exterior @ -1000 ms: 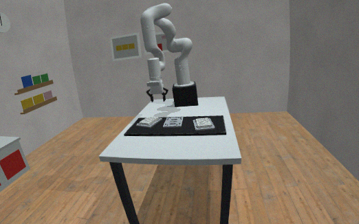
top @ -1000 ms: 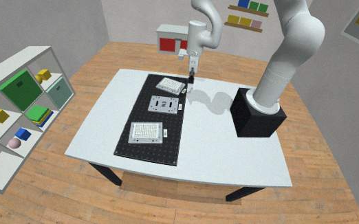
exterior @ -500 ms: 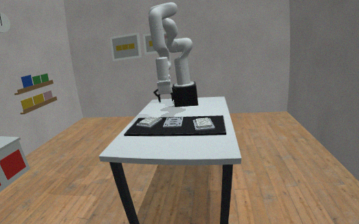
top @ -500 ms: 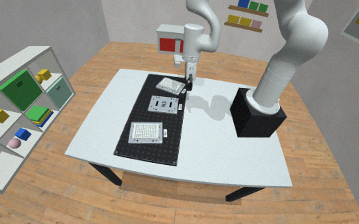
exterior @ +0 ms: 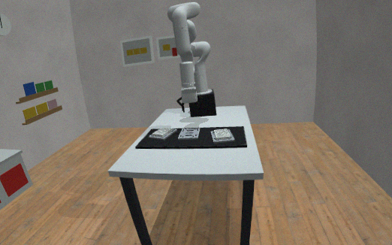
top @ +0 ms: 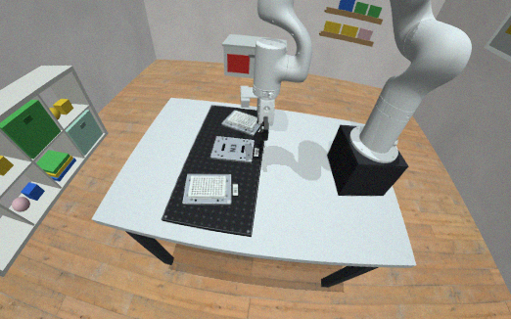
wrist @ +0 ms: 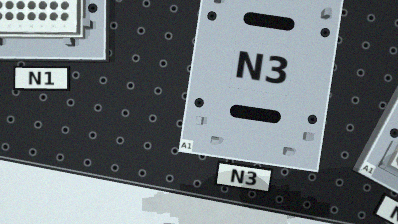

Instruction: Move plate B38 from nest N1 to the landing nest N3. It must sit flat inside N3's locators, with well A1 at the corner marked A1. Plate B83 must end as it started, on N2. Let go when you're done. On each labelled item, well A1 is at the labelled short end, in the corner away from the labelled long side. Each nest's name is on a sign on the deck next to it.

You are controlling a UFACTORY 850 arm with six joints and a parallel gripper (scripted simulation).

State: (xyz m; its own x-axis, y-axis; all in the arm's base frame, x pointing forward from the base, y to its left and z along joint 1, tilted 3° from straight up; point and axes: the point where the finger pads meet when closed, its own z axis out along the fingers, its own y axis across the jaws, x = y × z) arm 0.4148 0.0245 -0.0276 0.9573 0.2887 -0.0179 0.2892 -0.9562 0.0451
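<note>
Right now my hand is 14 cm short of the nest N1, 22 cm to the right of it and 13 cm above it. From my hand the other things lie so: plate B83: 12 cm ahead, 17 cm to the right, 11 cm below; then grey nest base: 11 cm ahead, 1 cm to the left, 13 cm below.
</note>
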